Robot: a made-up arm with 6 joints. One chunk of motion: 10 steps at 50 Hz.
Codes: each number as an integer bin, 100 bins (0 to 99) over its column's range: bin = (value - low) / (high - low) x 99, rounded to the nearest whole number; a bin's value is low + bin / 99 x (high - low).
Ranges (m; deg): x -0.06..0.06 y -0.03..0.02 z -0.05..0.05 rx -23..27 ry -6..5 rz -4..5
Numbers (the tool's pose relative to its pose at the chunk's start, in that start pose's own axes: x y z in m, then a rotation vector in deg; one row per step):
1: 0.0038 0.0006 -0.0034 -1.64 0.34 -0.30
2: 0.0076 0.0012 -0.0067 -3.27 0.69 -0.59
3: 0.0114 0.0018 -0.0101 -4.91 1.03 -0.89
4: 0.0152 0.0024 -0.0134 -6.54 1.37 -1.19
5: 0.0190 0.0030 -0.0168 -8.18 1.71 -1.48
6: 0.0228 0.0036 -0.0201 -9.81 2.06 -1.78
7: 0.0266 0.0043 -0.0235 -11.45 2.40 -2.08
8: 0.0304 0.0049 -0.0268 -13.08 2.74 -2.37
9: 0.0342 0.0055 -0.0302 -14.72 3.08 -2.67
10: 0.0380 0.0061 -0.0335 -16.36 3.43 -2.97
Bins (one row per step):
1: 53 61 46 42 57 41
2: 56 62 43 39 60 38
3: 59 63 40 36 63 34
4: 62 64 36 33 66 31
5: 65 65 33 29 69 28
6: 68 67 30 26 73 24
7: 71 68 26 23 76 21
8: 75 69 23 20 79 18
9: 78 70 20 16 82 15
10: 81 71 16 13 85 11

